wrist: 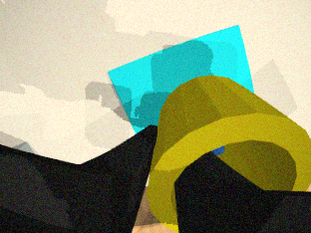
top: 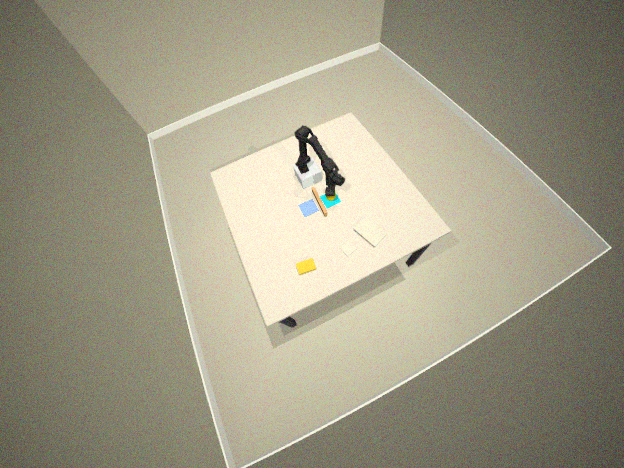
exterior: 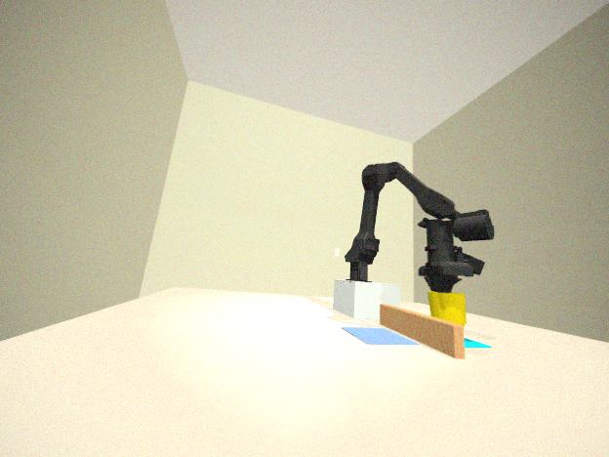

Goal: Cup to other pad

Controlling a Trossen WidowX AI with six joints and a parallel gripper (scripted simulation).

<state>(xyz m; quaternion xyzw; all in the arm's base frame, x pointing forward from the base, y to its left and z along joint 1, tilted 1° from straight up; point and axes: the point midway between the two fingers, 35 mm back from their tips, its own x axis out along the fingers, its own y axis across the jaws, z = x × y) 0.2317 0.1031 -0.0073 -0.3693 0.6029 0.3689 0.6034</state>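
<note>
My gripper tip is now 2 cm short of the cyan pad, 2 cm to the left of it and 7 cm above it. From my gripper tip the other things lie so: wooden bar 2 cm ahead, 10 cm to the right, 5 cm below; then yellow cup 2 cm ahead, 1 cm to the right.
</note>
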